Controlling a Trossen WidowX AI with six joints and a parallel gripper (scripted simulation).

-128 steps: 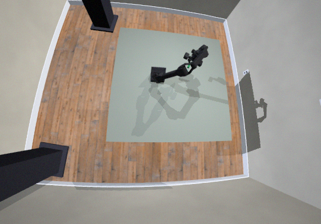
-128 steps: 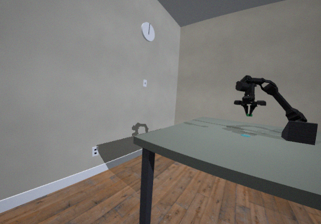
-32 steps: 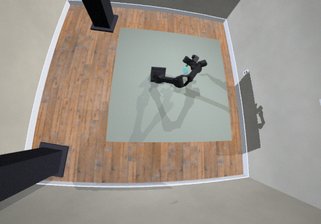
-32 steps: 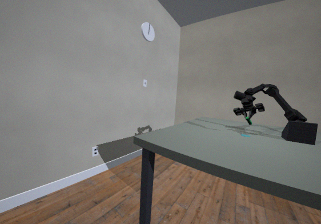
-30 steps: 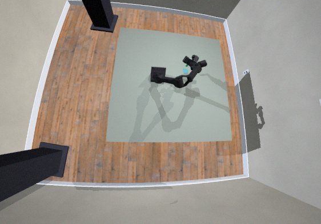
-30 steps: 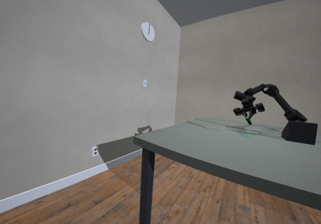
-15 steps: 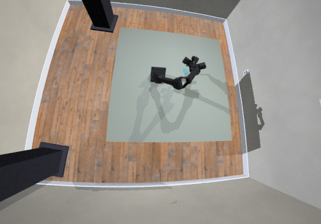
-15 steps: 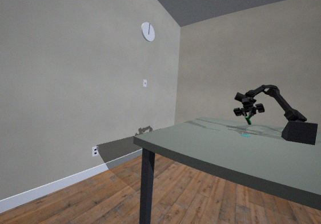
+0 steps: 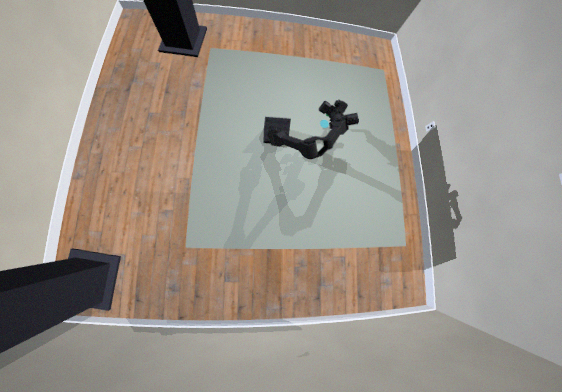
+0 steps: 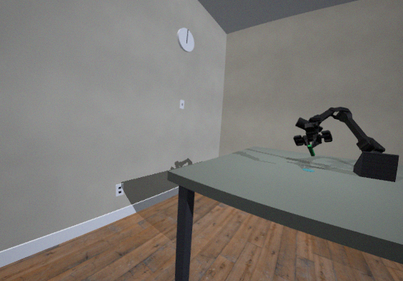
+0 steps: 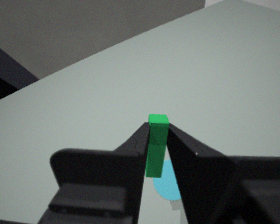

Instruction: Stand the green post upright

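My hand is 1 cm past the green post, 1 cm to the right of it and 3 cm above it. The rest, counted from my hand: cyan circle: 1 cm to the right, 15 cm below.
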